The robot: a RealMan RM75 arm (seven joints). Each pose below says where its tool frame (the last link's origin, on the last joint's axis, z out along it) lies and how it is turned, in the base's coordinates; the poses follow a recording.
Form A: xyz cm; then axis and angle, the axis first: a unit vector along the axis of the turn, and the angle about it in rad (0 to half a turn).
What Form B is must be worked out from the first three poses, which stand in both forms.
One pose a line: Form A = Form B
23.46 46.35 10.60 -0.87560 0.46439 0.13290 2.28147 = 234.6 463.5 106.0 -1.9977 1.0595 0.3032
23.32 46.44 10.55 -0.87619 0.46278 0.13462 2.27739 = 233.2 464.4 105.5 -1.9954 1.0539 0.3066
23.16 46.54 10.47 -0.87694 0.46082 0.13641 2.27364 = 231.6 465.4 104.7 -1.9939 1.0477 0.3101
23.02 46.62 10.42 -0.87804 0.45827 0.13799 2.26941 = 230.2 466.2 104.2 -1.9926 1.0400 0.3132
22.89 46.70 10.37 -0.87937 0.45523 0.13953 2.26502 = 228.9 467.0 103.7 -1.9918 1.0311 0.3160
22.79 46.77 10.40 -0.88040 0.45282 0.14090 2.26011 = 227.9 467.7 104.0 -1.9898 1.0234 0.3184
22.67 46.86 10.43 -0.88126 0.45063 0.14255 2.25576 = 226.7 468.6 104.3 -1.9879 1.0165 0.3216
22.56 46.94 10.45 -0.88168 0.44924 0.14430 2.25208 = 225.6 469.4 104.5 -1.9856 1.0117 0.3250
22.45 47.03 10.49 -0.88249 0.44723 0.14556 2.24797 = 224.5 470.3 104.9 -1.9838 1.0054 0.3272
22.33 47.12 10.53 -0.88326 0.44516 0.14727 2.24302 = 223.3 471.2 105.3 -1.9812 0.9985 0.3303
